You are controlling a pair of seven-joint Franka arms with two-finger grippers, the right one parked.
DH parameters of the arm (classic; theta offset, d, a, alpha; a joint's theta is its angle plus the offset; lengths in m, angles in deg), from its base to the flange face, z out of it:
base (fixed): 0 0 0 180
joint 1: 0 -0.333 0 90
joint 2: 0 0 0 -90
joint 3: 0 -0.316 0.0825 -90
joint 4: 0 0 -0.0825 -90
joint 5: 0 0.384 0 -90
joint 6: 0 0 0.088 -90
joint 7: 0 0.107 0 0
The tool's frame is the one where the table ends.
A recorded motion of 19 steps. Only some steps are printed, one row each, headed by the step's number.
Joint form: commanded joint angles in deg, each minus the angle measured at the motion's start. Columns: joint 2, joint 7, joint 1, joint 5, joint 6, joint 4, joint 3.
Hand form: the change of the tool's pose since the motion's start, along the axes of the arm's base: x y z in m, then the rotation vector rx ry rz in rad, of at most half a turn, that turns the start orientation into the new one. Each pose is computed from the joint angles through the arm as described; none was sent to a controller.
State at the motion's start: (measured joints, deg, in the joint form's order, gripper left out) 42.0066 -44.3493 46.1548 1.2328 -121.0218 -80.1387 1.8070
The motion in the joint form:
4: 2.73 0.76 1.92 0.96 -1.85 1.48 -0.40
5: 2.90 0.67 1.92 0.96 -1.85 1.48 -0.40
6: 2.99 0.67 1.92 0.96 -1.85 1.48 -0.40
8: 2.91 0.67 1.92 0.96 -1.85 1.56 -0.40
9: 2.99 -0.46 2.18 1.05 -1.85 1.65 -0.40
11: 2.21 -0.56 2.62 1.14 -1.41 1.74 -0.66
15: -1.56 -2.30 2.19 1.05 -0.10 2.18 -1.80
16: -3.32 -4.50 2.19 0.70 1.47 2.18 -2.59
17: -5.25 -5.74 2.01 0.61 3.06 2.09 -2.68
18: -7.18 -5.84 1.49 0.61 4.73 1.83 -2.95
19: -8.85 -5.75 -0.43 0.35 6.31 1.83 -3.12
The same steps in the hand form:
4: -0.0104 -0.0178 -0.0204 0.0036 -0.0198 -0.0505
5: -0.0106 -0.0176 -0.0225 0.0058 -0.0178 -0.0489
6: -0.0107 -0.0175 -0.0237 0.0069 -0.0167 -0.0489
8: -0.0103 -0.0179 -0.0220 0.0049 -0.0186 -0.0489
9: -0.0126 -0.0202 -0.0224 0.0057 -0.0200 -0.0345
11: -0.0144 -0.0226 -0.0123 0.0033 -0.0287 -0.0379
15: 0.0003 -0.0133 0.0376 -0.0258 -0.0721 0.0167
16: 0.0045 -0.0064 0.0577 -0.0263 -0.0773 0.0695
17: 0.0047 -0.0017 0.0791 -0.0302 -0.0798 0.0974
18: 0.0085 0.0082 0.0988 -0.0281 -0.0821 0.1131
19: 0.0241 0.0293 0.1173 -0.0295 -0.0817 0.1504

